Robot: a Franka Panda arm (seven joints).
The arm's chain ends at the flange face. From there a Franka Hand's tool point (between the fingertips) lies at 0.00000 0.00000 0.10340 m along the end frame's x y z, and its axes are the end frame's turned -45 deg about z.
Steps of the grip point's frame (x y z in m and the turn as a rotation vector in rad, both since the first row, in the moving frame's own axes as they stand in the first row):
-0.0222, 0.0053, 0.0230, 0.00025, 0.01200, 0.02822
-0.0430, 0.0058, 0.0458, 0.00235, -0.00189, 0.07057
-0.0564, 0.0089, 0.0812, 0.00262, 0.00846, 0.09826
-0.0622, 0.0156, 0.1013, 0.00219, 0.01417, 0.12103
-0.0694, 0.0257, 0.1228, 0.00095, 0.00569, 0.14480
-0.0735, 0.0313, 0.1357, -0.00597, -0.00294, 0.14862
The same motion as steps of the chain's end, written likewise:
-0.0128, 0.0203, 0.0230, 0.00866, 0.00831, 0.02822
-0.0260, 0.0346, 0.0458, 0.00033, -0.00300, 0.07057
-0.0341, 0.0470, 0.0812, 0.00783, 0.00413, 0.09826
-0.0339, 0.0562, 0.1013, 0.01157, 0.00847, 0.12103
-0.0313, 0.0677, 0.1228, 0.00470, 0.00335, 0.14480
-0.0300, 0.0734, 0.1357, -0.00630, 0.00214, 0.14862

